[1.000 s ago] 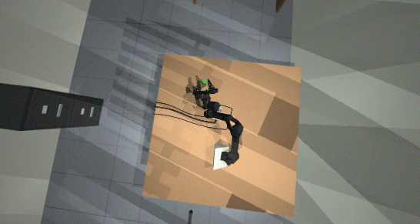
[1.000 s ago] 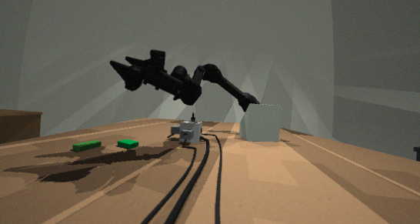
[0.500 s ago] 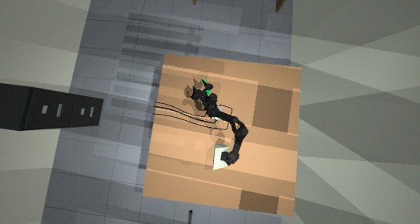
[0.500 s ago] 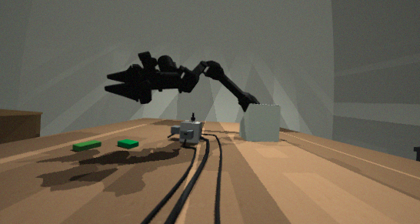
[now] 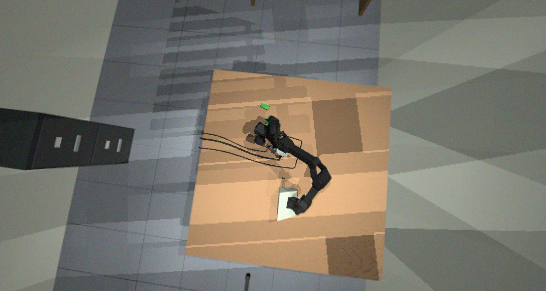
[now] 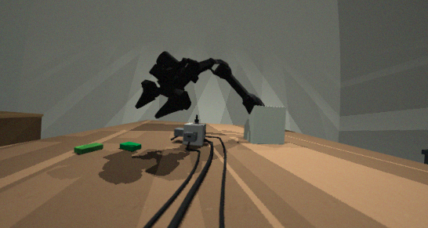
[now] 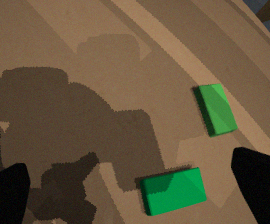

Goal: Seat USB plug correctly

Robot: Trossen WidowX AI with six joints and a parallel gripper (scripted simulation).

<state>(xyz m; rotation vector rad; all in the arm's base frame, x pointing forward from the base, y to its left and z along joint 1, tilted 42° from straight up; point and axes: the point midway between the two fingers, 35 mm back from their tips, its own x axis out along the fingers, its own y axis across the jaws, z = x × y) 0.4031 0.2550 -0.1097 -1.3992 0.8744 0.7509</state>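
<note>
Right now my gripper tip is 12 cm past the USB plug, 18 cm to the left of it and 3 cm above it.
</note>
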